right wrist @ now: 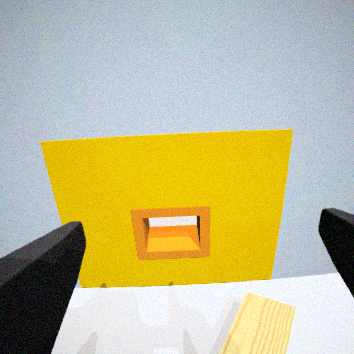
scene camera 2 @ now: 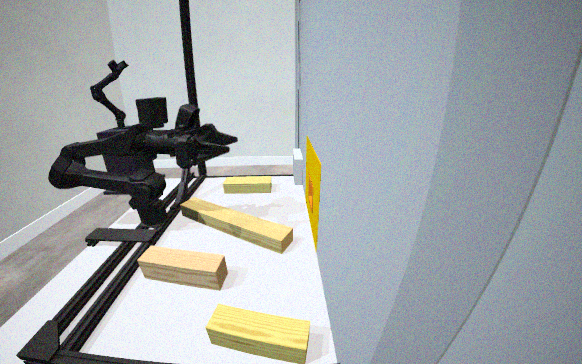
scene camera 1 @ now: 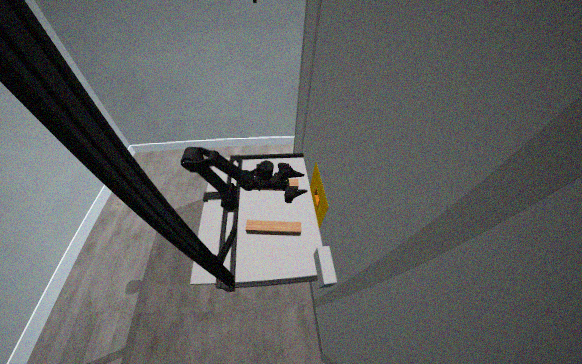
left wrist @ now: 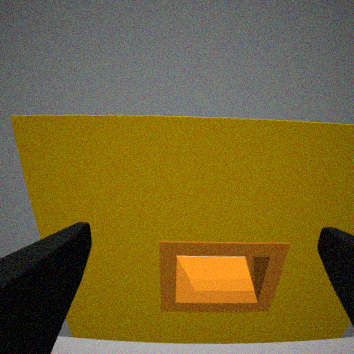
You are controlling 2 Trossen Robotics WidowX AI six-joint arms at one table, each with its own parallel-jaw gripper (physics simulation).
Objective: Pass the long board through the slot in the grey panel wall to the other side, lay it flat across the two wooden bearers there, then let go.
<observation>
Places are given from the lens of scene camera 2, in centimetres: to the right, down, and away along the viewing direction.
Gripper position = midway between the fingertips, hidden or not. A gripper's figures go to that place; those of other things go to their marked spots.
my right gripper [scene camera 2: 233,144]: -13, -9, 51
grey panel wall [scene camera 2: 442,139]: 6, -2, 9
</observation>
